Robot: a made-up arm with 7 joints.
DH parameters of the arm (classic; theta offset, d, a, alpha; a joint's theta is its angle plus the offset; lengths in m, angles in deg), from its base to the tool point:
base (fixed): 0 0 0 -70
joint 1: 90 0 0 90
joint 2: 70 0 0 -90
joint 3: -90 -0.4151 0.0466 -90
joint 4: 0 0 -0.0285 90
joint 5: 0 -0.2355 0 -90
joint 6: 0 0 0 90
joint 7: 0 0 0 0
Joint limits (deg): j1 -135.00..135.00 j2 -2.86..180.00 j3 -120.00..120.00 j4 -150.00..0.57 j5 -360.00..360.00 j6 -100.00..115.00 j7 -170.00..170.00
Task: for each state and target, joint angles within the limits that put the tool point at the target. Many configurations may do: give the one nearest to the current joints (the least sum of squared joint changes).
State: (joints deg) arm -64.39 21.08 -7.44 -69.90 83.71 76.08 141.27
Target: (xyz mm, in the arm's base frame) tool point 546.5 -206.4 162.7
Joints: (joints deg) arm -89.15 9.98 -10.20 -59.58 83.71 76.08 141.27
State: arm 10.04 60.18 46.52 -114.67 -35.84 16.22 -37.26
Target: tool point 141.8 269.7 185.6
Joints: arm -0.42 89.82 52.49 -134.78 -35.84 16.22 -37.26
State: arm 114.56 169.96 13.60 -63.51 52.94 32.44 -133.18
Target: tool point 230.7 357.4 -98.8
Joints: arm 78.15 155.29 -18.63 -114.96 52.94 32.44 -133.18
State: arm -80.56 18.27 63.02 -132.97 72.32 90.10 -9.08
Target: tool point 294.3 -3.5 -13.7
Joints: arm -52.83 -2.86 27.17 -149.88 72.32 90.10 -9.08
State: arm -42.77 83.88 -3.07 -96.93 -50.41 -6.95 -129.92
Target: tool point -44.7 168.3 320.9
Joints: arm -71.35 114.28 24.77 -132.76 -50.41 -6.95 -129.92
